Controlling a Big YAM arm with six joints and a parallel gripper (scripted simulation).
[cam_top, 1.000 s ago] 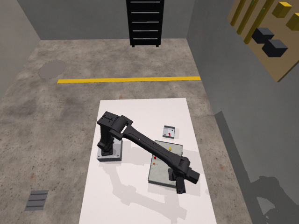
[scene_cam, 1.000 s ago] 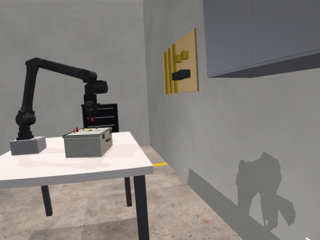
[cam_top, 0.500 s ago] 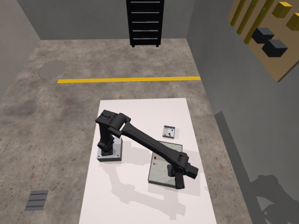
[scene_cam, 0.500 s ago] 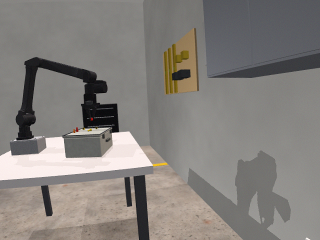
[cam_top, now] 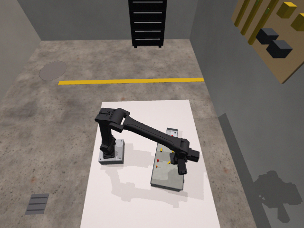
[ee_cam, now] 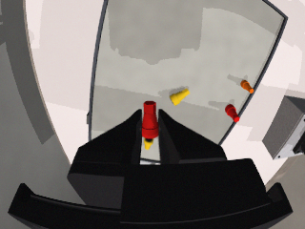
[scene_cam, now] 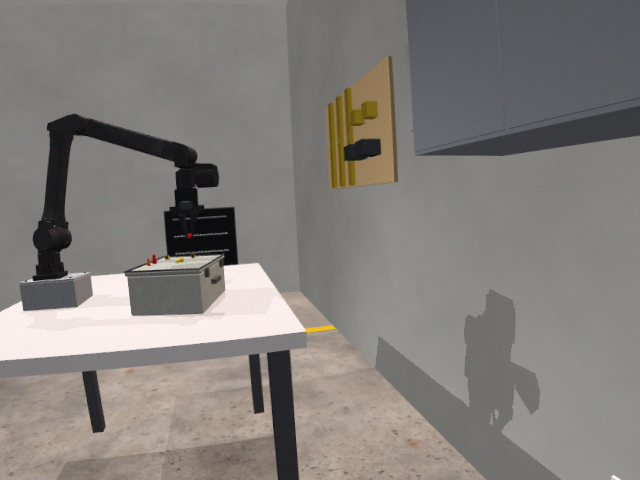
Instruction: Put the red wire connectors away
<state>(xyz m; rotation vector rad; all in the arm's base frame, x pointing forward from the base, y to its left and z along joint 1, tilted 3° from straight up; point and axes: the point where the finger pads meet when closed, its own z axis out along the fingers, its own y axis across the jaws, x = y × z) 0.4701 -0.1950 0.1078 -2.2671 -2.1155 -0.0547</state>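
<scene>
Now: hand 30 mm past the grey tool case, 10 mm to the right of it and 120 mm above it. Also, from my hand: orange connector 130 mm behind, 10 mm to the left, 70 mm below.
</scene>
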